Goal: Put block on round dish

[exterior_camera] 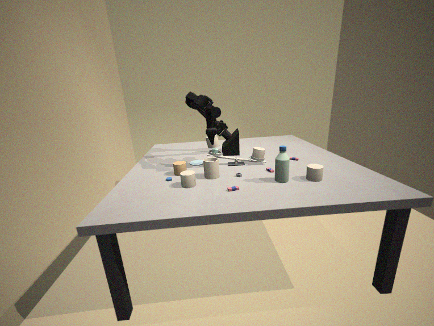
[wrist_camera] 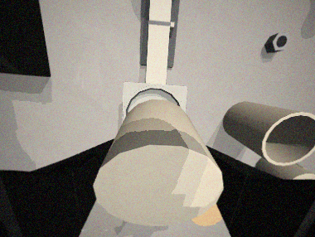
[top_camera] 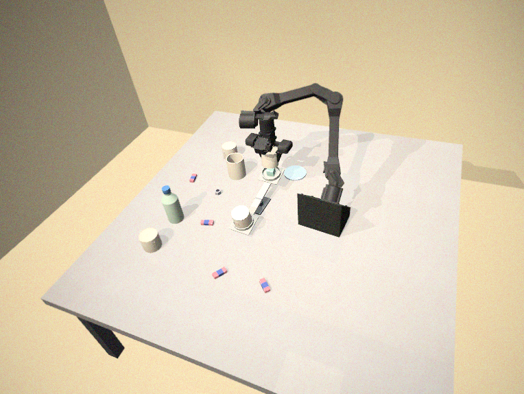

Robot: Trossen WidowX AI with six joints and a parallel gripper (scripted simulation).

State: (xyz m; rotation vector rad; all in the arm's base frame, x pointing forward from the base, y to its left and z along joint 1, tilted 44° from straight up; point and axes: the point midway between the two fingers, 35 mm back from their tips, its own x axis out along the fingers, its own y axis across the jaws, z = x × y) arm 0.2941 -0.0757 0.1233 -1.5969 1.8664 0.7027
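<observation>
The green block lies 50 mm below my gripper tip and 10 mm to the left of it. Round my gripper tip: pale blue round dish 140 mm below, 100 mm to the right, 70 mm behind; then balance 130 mm to the left, 100 mm below, 10 mm ahead; then orange cylinder 180 mm to the right, 110 mm ahead, 100 mm below.
</observation>
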